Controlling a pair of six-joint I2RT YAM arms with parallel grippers.
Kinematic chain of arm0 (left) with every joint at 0, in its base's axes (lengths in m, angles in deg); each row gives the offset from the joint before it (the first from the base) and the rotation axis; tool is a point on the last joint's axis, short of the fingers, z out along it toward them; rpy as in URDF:
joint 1: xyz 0 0 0.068 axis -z
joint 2: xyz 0.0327 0.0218 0.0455 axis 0.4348 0.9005 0
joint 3: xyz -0.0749 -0.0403 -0.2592 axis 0.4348 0.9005 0
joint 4: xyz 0.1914 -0.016 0.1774 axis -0.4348 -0.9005 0
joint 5: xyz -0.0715 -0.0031 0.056 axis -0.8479 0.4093 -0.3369
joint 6: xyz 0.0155 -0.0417 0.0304 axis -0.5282 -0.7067 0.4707
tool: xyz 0 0 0 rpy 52.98 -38.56 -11.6
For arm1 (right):
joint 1: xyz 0 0 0.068 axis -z
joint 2: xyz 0.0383 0.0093 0.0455 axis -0.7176 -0.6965 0
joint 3: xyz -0.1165 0.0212 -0.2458 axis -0.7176 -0.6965 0
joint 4: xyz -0.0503 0.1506 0.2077 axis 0.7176 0.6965 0
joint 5: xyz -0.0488 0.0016 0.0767 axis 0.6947 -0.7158 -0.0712
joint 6: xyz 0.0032 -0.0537 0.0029 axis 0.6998 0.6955 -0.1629
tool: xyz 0 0 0 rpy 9.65 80.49 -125.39
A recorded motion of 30 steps. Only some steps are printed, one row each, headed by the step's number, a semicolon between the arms.
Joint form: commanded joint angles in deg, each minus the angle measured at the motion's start. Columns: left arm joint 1, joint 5, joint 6, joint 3, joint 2, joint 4; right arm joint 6, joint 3, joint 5, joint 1, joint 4, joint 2.
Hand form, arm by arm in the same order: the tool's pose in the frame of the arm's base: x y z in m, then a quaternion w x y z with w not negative. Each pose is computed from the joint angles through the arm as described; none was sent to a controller.
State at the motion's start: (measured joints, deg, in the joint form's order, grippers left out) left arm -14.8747 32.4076 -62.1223 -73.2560 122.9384 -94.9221; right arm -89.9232 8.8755 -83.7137 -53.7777 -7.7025 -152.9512
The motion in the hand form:
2: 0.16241 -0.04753 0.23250 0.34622 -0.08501 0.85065 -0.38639; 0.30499 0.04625 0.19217 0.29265 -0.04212 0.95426 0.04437
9: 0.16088 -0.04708 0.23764 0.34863 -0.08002 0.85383 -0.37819; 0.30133 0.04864 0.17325 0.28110 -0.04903 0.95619 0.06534
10: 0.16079 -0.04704 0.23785 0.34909 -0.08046 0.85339 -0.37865; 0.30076 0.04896 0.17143 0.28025 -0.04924 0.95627 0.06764
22: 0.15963 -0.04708 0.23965 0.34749 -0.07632 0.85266 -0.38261; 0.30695 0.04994 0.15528 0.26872 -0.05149 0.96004 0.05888
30: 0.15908 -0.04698 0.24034 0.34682 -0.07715 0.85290 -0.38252; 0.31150 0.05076 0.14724 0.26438 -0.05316 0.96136 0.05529
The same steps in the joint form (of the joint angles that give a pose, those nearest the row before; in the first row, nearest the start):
2: -0.24 -0.25 1.72 -2.74 -1.05 -0.34; 1.80 1.50 1.59 -0.52 2.55 -4.08
9: -0.18 0.35 2.88 -4.01 -1.46 -2.52; 1.63 -1.54 -0.92 -0.78 -0.85 -5.52
10: -0.19 0.35 2.79 -4.01 -1.52 -2.48; 1.54 -1.89 -1.16 -0.82 -1.24 -5.62
22: -0.24 -0.35 2.95 -4.30 -1.84 -3.03; 1.98 -1.97 -0.36 -0.92 -3.38 -9.19
30: -0.23 -0.32 2.88 -4.45 -2.00 -3.41; 2.22 -1.65 -0.04 -0.98 -4.60 -11.29

